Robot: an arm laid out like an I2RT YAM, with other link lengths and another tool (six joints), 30 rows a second.
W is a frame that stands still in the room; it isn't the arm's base.
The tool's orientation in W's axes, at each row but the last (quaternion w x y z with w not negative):
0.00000 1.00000 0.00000 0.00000
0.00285 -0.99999 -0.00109 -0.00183
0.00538 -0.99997 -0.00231 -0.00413
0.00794 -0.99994 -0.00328 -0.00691
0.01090 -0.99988 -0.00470 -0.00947
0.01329 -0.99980 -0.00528 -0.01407
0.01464 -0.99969 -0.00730 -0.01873
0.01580 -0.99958 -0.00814 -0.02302
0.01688 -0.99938 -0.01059 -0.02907
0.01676 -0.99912 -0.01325 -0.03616
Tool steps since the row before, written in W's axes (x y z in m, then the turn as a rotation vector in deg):
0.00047 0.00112 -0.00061 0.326 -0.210 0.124
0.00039 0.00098 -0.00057 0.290 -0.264 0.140
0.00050 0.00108 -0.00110 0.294 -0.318 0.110
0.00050 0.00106 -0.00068 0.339 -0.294 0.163
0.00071 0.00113 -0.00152 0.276 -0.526 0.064
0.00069 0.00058 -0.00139 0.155 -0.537 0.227
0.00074 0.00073 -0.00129 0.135 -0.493 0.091
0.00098 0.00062 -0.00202 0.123 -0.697 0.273
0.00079 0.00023 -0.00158 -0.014 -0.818 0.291
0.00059 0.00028 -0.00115 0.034 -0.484 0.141
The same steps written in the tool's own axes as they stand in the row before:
0.00047 -0.00112 0.00061 0.326 0.210 -0.124
0.00039 -0.00098 0.00058 0.290 0.264 -0.140
0.00050 -0.00107 0.00112 0.293 0.318 -0.111
0.00050 -0.00105 0.00070 0.339 0.294 -0.163
0.00069 -0.00109 0.00156 0.272 0.527 -0.070
0.00066 -0.00054 0.00142 0.156 0.532 -0.237
0.00070 -0.00068 0.00134 0.131 0.492 -0.100
0.00089 -0.00054 0.00208 0.125 0.690 -0.289
0.00070 -0.00016 0.00163 -0.013 0.807 -0.319
0.00051 -0.00023 0.00120 0.032 0.480 -0.155

